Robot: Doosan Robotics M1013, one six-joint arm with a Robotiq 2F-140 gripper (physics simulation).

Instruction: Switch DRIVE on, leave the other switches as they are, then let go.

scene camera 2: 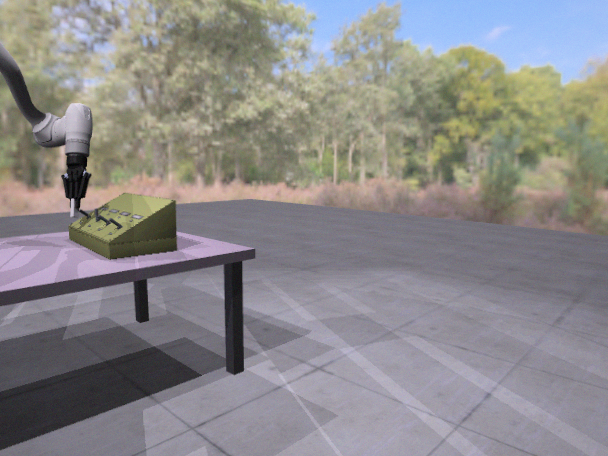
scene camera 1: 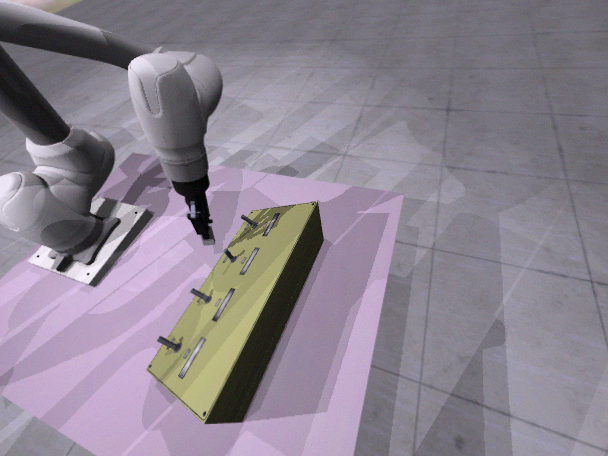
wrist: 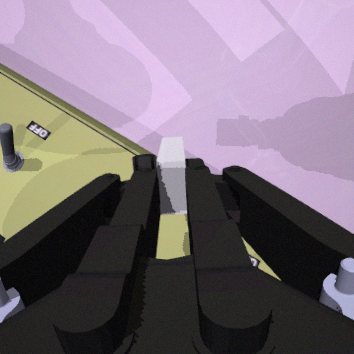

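A yellow-green switch panel carries four dark toggle levers in a row. DRIVE's lever is second from the far end; it looks tipped toward the low edge and shows shorter than the others. LAMP's lever is at the far end; VENT's lever and BRAKE's lever are nearer. In the wrist view a lever beside an OFF label is probably VENT's. The name labels are not readable. My gripper is shut and empty, beside the low edge near DRIVE's lever, apart from it.
The panel stands on a pink table top. The arm's base plate is at the left in scene camera 1. Slotted metal windows lie beside the levers. The panel's high side faces away from the arm base.
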